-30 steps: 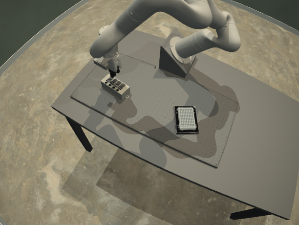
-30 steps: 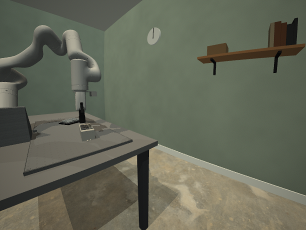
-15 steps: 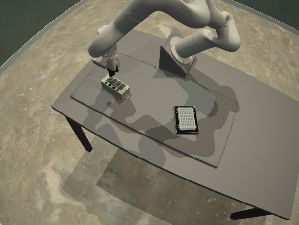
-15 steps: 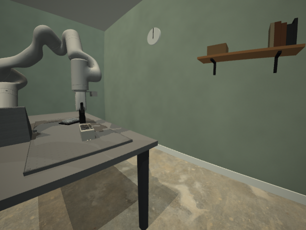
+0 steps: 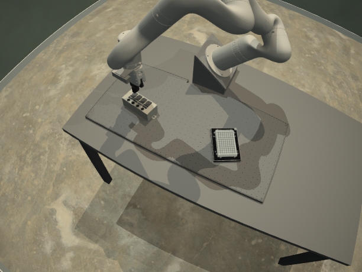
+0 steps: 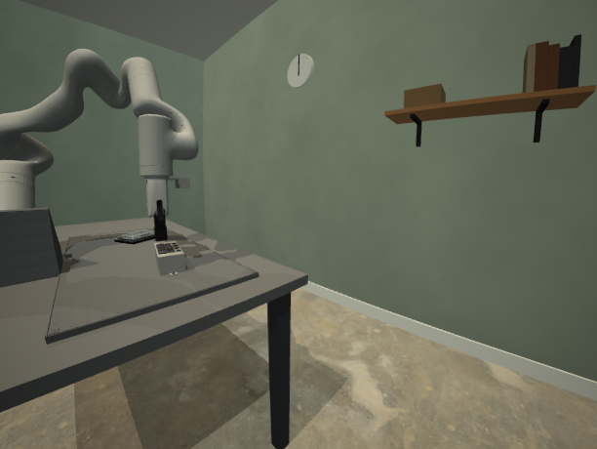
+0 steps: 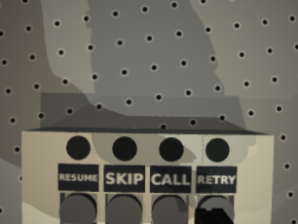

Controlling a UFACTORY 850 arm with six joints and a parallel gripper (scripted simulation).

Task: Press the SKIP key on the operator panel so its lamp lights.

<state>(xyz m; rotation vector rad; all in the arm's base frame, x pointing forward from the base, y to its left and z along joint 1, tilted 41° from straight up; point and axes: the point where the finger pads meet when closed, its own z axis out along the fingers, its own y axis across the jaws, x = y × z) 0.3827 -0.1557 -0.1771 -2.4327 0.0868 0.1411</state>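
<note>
Right now the operator panel is 1 cm ahead of my hand, 3 cm to the left of it and 7 cm below it.
</note>
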